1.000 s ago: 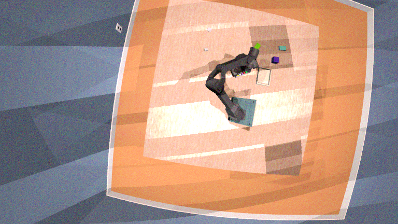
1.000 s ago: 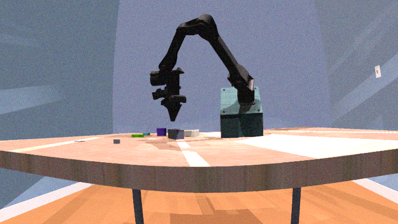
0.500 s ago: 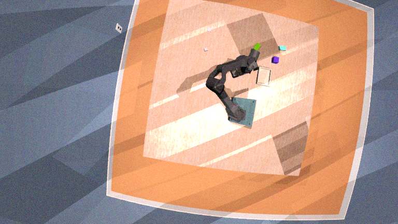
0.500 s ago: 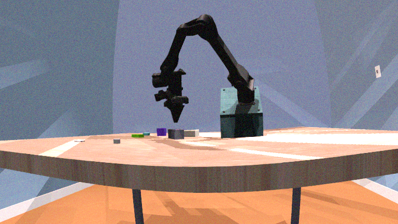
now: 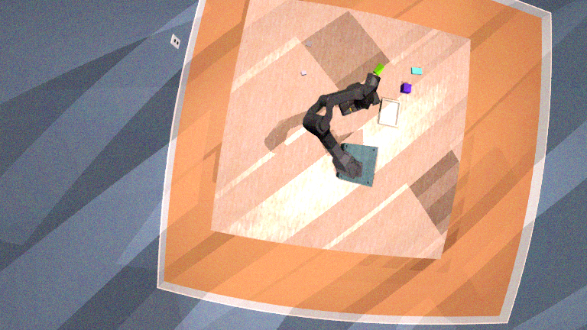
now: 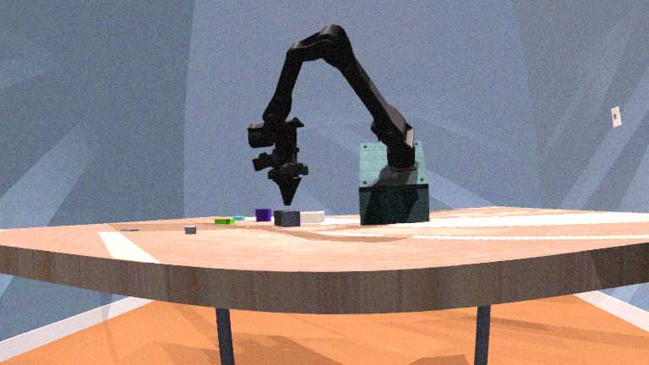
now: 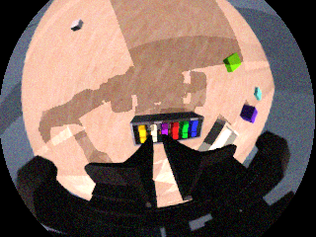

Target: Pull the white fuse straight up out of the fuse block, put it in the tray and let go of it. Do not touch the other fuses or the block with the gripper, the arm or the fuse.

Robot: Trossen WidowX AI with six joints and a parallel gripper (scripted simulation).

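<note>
Right now the white fuse is 3 cm below my gripper tip. Also, from my gripper tip: tray 20 cm to the right, 5 cm below.
</note>
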